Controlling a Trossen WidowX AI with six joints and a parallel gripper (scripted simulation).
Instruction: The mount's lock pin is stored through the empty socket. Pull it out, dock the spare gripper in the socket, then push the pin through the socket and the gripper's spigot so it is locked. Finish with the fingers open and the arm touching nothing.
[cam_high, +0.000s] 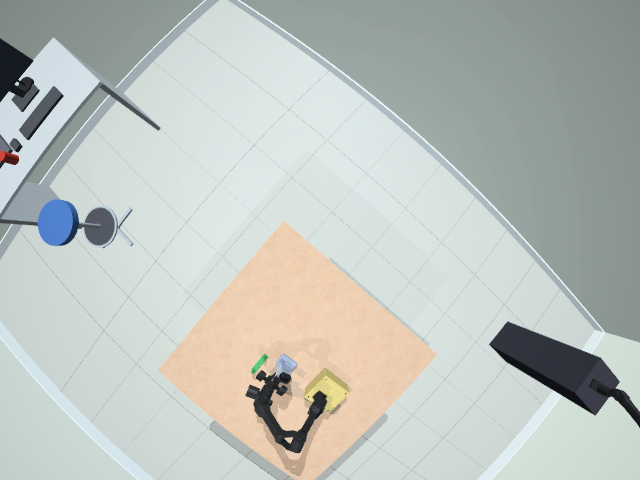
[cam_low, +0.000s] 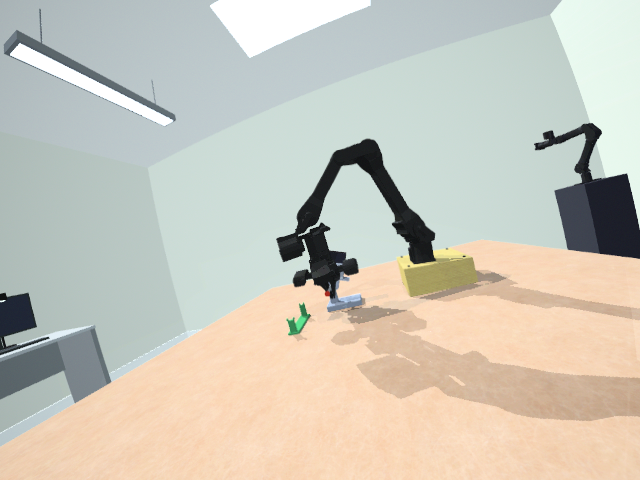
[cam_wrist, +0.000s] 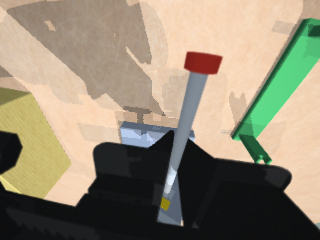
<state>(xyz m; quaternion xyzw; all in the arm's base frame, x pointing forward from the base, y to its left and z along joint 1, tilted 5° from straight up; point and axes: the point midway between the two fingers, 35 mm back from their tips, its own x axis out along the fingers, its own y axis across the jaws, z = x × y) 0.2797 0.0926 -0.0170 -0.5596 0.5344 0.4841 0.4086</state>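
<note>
The mount lies 70 mm to the right of my gripper tip. From my gripper tip the other things lie so: spare gripper 70 mm to the right, 70 mm above, 10 mm behind; then green stand 100 mm ahead, 50 mm to the left, 20 mm below.
</note>
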